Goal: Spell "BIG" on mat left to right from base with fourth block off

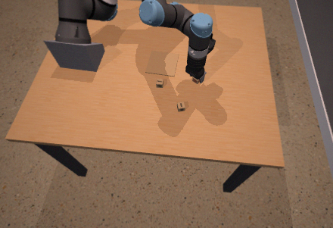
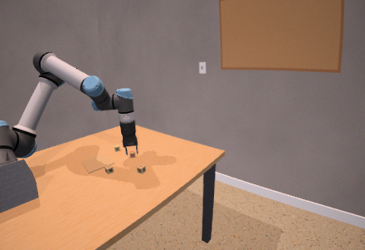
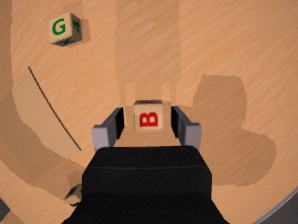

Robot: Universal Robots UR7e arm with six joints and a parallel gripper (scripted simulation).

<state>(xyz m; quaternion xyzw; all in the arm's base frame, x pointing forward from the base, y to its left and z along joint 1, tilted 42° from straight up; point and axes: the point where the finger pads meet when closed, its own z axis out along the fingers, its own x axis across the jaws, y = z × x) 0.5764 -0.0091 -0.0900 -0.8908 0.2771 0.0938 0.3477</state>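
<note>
Now: the B block 2 cm below my hand. From my hand the other things lie so: tan mat (17 cm behind, 8 cm to the left, 3 cm below).
</note>
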